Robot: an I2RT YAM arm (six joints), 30 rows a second.
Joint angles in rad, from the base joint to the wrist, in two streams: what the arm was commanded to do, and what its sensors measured. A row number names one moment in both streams.
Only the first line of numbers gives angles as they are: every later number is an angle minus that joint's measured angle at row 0.
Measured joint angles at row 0:
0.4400, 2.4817, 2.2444, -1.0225, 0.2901, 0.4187
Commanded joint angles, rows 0 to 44:
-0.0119, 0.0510, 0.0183, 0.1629, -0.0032, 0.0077
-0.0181, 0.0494, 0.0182, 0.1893, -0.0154, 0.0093
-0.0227, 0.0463, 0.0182, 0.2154, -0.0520, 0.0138
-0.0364, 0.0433, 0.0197, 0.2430, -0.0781, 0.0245
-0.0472, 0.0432, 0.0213, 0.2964, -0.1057, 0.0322
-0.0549, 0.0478, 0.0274, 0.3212, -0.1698, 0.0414
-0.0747, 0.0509, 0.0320, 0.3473, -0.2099, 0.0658
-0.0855, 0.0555, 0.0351, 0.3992, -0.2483, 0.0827
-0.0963, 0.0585, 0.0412, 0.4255, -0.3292, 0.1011
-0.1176, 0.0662, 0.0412, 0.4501, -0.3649, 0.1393
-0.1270, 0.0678, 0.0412, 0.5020, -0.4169, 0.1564
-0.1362, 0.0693, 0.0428, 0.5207, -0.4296, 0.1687
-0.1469, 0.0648, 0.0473, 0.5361, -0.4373, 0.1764
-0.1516, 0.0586, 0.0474, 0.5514, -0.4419, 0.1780
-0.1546, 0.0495, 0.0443, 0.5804, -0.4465, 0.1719
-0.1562, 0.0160, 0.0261, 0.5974, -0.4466, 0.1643
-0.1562, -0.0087, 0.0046, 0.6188, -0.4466, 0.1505
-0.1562, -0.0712, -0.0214, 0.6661, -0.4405, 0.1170
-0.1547, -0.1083, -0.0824, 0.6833, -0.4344, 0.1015
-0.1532, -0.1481, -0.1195, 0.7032, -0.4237, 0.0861
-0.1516, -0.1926, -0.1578, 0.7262, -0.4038, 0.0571
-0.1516, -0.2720, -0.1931, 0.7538, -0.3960, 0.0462
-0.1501, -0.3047, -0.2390, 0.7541, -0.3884, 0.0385
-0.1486, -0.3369, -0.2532, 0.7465, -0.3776, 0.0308
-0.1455, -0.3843, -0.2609, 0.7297, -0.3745, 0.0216
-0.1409, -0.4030, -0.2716, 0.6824, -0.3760, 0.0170
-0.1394, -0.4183, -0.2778, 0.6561, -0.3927, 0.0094
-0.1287, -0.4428, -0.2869, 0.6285, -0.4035, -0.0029
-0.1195, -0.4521, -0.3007, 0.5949, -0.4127, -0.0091
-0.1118, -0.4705, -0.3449, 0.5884, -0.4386, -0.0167
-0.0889, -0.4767, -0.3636, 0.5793, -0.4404, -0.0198
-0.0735, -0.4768, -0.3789, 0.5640, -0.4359, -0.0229
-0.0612, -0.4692, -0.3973, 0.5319, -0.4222, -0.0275
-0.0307, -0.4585, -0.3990, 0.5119, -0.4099, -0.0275
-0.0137, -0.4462, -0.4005, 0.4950, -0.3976, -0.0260
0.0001, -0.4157, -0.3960, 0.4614, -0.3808, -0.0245
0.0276, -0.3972, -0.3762, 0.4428, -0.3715, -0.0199
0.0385, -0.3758, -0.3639, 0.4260, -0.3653, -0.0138
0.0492, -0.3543, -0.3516, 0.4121, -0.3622, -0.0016
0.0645, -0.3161, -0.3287, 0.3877, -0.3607, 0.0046
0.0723, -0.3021, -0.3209, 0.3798, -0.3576, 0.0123
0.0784, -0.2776, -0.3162, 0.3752, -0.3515, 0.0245
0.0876, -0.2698, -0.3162, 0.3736, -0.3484, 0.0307
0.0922, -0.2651, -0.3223, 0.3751, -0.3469, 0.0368
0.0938, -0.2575, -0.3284, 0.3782, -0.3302, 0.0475
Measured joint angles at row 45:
0.0992, -0.2323, -0.3506, 0.4184, -0.3693, 0.0187
